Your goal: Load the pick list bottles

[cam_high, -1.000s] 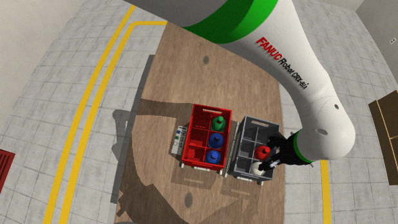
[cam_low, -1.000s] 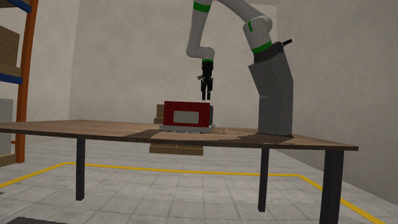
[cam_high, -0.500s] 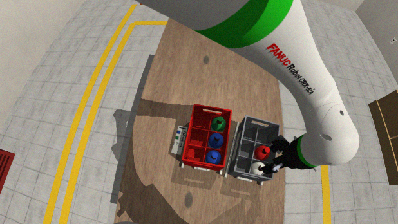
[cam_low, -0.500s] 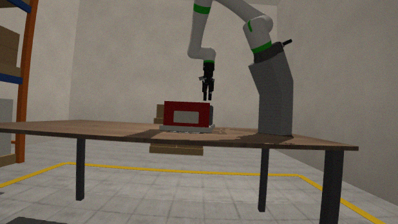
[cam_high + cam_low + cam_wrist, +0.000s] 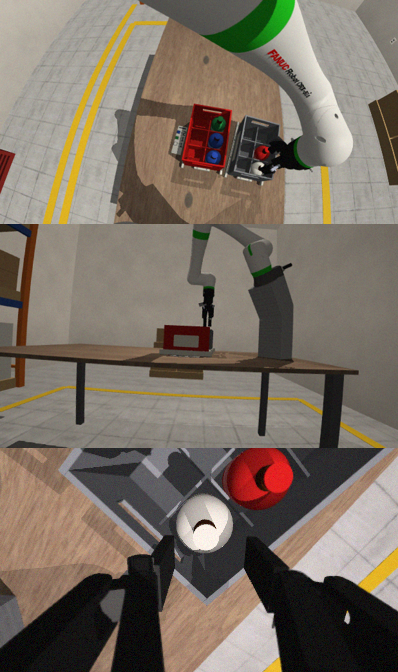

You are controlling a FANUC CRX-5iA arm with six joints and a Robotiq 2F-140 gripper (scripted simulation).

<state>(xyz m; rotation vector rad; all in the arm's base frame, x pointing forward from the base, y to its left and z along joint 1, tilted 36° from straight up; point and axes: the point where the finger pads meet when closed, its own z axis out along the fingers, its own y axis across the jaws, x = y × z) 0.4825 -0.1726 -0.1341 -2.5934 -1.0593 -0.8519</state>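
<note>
The white-label bottle is 15 cm below my hand. From my hand the other things lie so: grey crate: 8 cm ahead, 5 cm to the left, 15 cm below; then red-label bottle: 9 cm ahead, 1 cm to the left, 15 cm below; then blue-label bottle: 7 cm ahead, 25 cm to the left, 15 cm below.
</note>
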